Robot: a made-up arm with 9 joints. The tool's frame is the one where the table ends.
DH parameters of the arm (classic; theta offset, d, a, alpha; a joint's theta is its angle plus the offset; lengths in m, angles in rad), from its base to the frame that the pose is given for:
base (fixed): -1.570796 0.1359 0 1.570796
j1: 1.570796 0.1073 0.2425 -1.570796
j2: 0 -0.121 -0.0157 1.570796
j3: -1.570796 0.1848 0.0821 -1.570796
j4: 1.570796 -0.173 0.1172 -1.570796
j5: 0 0.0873 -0.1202 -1.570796
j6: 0 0.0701 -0.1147 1.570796
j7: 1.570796 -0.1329 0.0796 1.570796
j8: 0 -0.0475 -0.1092 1.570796
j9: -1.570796 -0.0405 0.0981 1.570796
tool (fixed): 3.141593 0.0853 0 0
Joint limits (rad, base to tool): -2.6..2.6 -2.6..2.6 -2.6..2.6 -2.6..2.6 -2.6..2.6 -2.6..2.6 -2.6..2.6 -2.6..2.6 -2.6..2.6
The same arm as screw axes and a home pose.
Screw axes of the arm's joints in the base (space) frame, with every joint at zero. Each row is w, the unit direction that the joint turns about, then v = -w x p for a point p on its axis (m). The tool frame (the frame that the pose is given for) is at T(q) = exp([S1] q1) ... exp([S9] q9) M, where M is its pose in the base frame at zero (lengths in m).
S1 = (-1, 0, 0, 0, -0.1359, 0)
S2 = (0, 1, 0, -0.3784, 0, -0.1073)
S3 = (-1, 0, 0, 0, -0.3627, -0.121)
S4 = (0, 0, 1, -0.2031, 0.2921, 0)
S5 = (0, 1, 0, -0.1897, 0, -0.1749)
S6 = (0, 0, -1, 0.1158, -0.2951, 0)
S7 = (0, 1, 0, -0.1196, 0, -0.4098)
S8 = (1, 0, 0, 0, 0.04, 0.2487)
S9 = (0, -1, 0, 0.1492, 0, 0.4573)
M =
1 -0.000001 -0.000001 -0.5554
0.000001 1 -0.000001 -0.2082
0.000001 0.000001 1 0.2345
0 0 0 1
Joint limits (rad, base to tool): -2.6..2.6 -2.6..2.6 -2.6..2.6 -2.6..2.6 -2.6..2.6 -2.6..2.6 -2.6..2.6 -2.6..2.6 -2.6..2.6

